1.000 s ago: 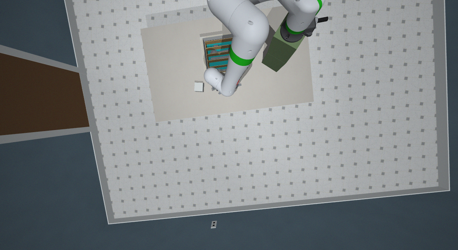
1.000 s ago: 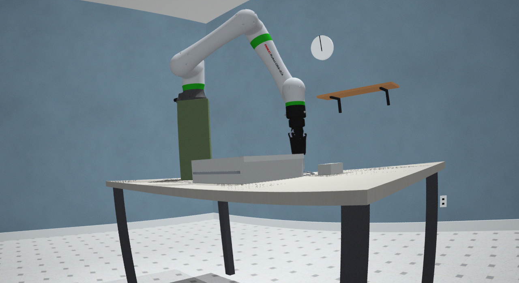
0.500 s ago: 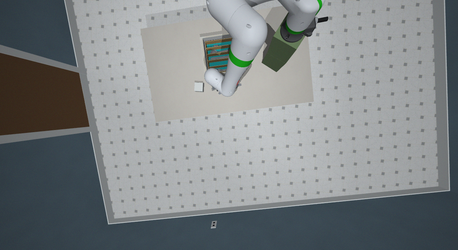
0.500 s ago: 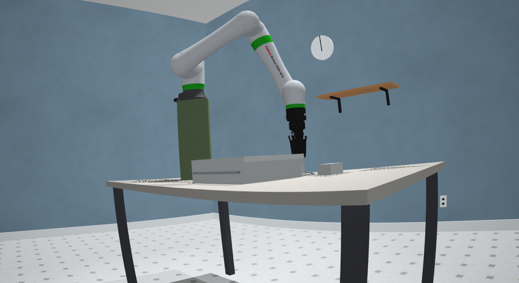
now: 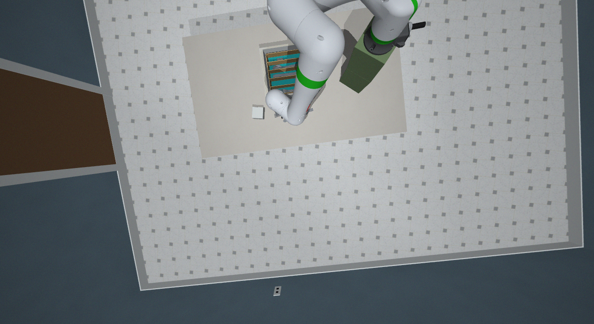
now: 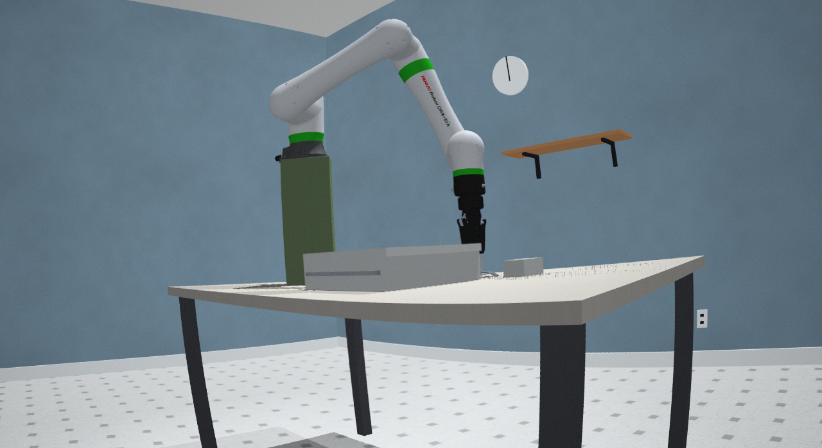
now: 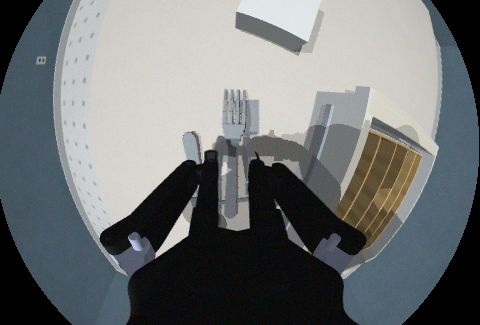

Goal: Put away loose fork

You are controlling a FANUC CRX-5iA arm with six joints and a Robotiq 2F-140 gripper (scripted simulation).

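Right now my hand is 7 cm past the cutlery tray, 27 cm to the left of it and 2 cm below it. From my hand the other things lie so: white box 19 cm ahead, 2 cm to the right, 1 cm below.
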